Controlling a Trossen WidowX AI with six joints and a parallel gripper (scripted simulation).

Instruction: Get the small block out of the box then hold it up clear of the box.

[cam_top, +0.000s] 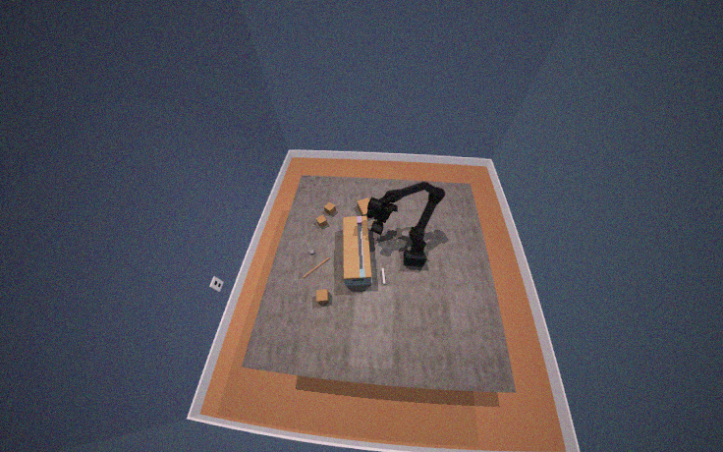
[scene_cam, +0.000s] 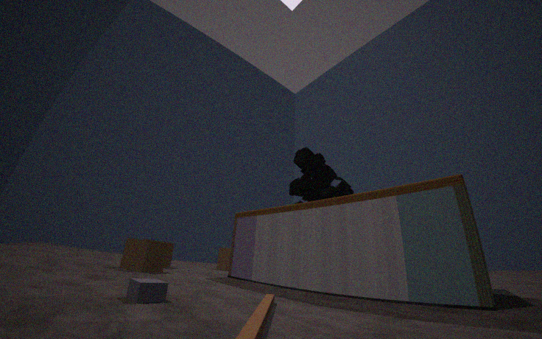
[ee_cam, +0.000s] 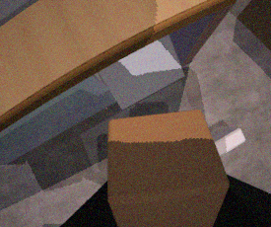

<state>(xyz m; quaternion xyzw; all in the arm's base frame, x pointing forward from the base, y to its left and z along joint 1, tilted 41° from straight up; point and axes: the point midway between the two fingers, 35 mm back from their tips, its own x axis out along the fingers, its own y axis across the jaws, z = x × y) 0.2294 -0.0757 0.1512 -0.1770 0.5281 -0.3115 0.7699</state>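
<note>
Right now my gripper tip is 10 mm short of the orange block and 10 mm below it. From my gripper tip the other things lie so: grey cube (380 mm ahead, 130 mm to the left, 100 mm below); stick (350 mm ahead, 230 mm to the left, 110 mm below); long box (70 mm ahead, 130 mm to the left, 50 mm below).
</note>
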